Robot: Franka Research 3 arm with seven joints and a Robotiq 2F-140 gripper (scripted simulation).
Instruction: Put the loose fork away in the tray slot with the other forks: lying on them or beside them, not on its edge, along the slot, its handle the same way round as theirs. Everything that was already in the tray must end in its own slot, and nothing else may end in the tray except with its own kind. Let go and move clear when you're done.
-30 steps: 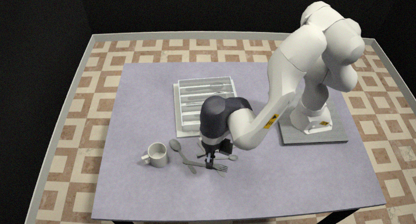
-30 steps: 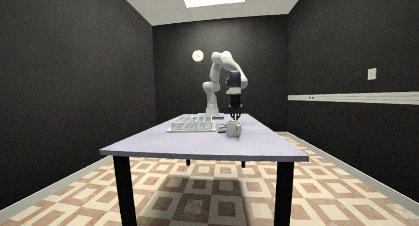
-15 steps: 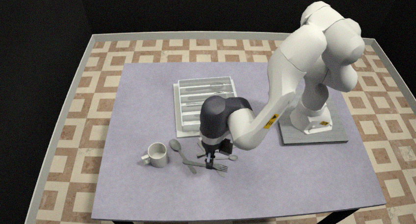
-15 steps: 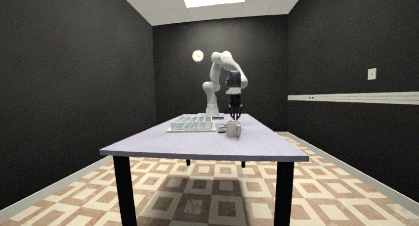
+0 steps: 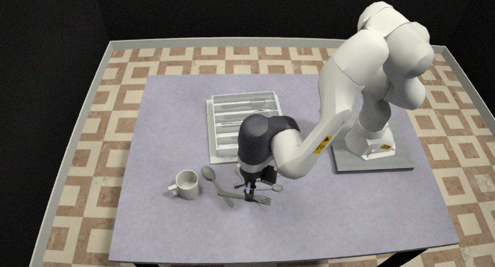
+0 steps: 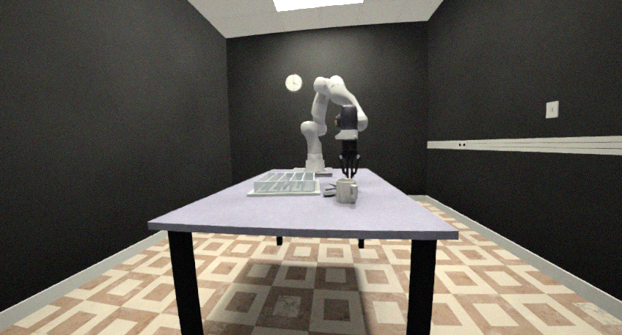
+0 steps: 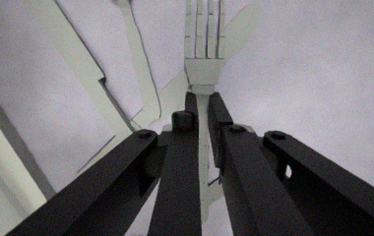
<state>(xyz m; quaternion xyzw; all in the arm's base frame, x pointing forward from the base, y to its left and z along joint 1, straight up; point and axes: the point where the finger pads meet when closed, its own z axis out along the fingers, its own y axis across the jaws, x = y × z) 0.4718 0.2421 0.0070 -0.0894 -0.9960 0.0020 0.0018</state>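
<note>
Right now my hand is 2 cm past the knife, 7 cm to the left of it and 3 cm above it. The rest, counted from my hand: white mug: 22 cm ahead, 3 cm to the right; spoon: 1 cm behind, 28 cm to the right, 1 cm below.
</note>
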